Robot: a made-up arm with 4 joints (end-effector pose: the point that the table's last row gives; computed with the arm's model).
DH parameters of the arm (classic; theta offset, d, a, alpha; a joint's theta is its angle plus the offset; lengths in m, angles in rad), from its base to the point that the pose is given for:
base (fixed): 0 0.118 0 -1.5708
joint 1: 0 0.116 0.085 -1.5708
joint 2: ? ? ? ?
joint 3: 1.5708 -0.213 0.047 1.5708
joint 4: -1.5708 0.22 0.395 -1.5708
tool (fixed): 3.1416 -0.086 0 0
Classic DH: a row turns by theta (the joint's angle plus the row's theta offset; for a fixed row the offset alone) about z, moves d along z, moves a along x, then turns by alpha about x.
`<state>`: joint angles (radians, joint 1 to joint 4).
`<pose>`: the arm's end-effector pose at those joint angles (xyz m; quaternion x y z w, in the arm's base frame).
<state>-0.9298 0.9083 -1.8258 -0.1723</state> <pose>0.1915 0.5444 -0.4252 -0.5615 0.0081 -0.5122 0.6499</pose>
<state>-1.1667 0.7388 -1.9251 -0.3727</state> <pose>0.2380 0.3816 -0.4367 -0.6260 -0.1581 -0.4862 0.5889</pose>
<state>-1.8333 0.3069 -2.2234 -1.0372</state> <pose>0.3388 -0.0675 -0.1323 -0.7904 -0.4154 -0.4058 0.1949</pose>
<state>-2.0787 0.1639 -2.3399 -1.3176</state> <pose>0.2692 -0.1510 0.0493 -0.8401 -0.3953 -0.3705 0.0254</pose>
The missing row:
joint 2: -1.5708 0.292 0.101 -1.5708
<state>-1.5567 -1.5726 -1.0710 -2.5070</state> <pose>0.5413 0.2719 0.0921 0.0421 0.3835 -0.7062 0.5937</pose>
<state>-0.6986 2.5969 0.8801 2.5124</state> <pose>-0.0467 0.1109 0.2092 0.8669 -0.0611 0.1448 0.4731</pose>
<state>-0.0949 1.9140 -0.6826 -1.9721</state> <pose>0.2267 0.0654 -0.5137 -0.7354 -0.3262 -0.2997 0.5129</pose>
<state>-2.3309 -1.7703 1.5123 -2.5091</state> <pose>0.1761 0.2236 0.0478 0.4828 -0.7030 0.5222 0.0050</pose>
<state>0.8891 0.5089 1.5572 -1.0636</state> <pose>-0.0511 0.6644 0.0593 0.2322 -0.2361 -0.6634 0.6710</pose>
